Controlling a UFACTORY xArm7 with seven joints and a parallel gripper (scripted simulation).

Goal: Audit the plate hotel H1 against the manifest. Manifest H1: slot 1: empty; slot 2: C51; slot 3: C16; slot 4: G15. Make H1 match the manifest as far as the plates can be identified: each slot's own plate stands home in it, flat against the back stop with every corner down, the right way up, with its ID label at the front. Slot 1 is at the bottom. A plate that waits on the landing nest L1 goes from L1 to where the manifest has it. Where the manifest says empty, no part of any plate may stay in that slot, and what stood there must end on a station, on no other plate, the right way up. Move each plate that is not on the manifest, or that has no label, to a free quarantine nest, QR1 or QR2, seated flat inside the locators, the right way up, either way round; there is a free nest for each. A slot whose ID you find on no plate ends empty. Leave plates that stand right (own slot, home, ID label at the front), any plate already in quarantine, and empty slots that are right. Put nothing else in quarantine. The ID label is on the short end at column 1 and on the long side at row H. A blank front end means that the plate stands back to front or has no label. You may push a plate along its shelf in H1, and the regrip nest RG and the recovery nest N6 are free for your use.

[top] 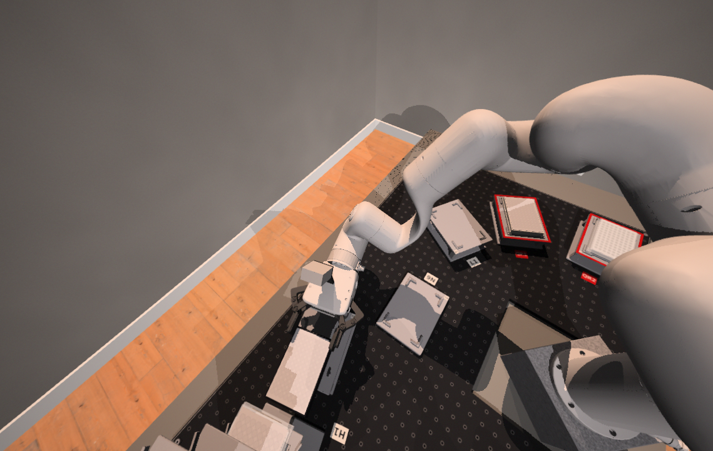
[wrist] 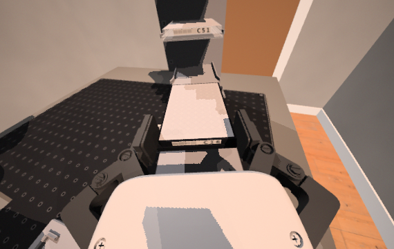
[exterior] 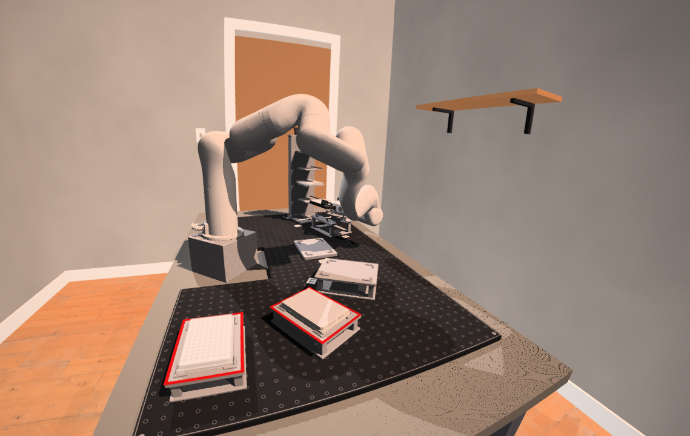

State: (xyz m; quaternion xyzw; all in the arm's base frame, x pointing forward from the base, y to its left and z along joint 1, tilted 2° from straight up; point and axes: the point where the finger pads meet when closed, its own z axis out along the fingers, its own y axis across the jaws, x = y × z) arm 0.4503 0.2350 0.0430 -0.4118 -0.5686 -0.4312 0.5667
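The dark plate lies 50 mm to the left of my hand, 20 mm below it and 20 mm behind it. The rest, counted from my hand: regrip nest RG (80 mm below); then clear plate labelled C51 (180 mm to the left, 60 mm above, 50 mm behind); then RG label (130 mm below, 100 mm to the right, 30 mm ahead).
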